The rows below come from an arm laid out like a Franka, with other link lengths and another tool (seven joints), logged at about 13 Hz.
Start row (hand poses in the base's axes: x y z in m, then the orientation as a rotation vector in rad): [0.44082, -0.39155, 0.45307, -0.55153, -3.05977, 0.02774]
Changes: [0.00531, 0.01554, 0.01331, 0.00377, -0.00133, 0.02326]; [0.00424, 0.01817, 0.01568, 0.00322, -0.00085, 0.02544]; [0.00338, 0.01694, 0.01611, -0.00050, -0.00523, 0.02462]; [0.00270, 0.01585, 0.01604, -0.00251, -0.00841, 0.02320]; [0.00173, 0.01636, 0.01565, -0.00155, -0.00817, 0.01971]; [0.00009, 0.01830, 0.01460, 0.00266, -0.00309, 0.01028]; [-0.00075, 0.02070, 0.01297, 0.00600, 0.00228, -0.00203]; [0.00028, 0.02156, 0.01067, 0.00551, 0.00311, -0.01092]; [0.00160, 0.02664, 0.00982, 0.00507, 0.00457, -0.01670]
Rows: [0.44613, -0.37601, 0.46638, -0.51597, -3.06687, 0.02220]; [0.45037, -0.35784, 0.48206, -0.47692, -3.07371, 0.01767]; [0.45375, -0.34090, 0.49817, -0.43985, -3.08467, 0.01781]; [0.45645, -0.32505, 0.51421, -0.40528, -3.09828, 0.02035]; [0.45818, -0.30869, 0.52986, -0.37583, -3.11048, 0.02141]; [0.45827, -0.29039, 0.54446, -0.36017, -3.11520, 0.01677]; [0.45752, -0.26969, 0.55743, -0.36294, -3.11193, 0.00782]; [0.45780, -0.24813, 0.56810, -0.37942, -3.10619, -0.00026]; [0.45940, -0.22149, 0.57792, -0.40463, -3.09780, -0.00742]
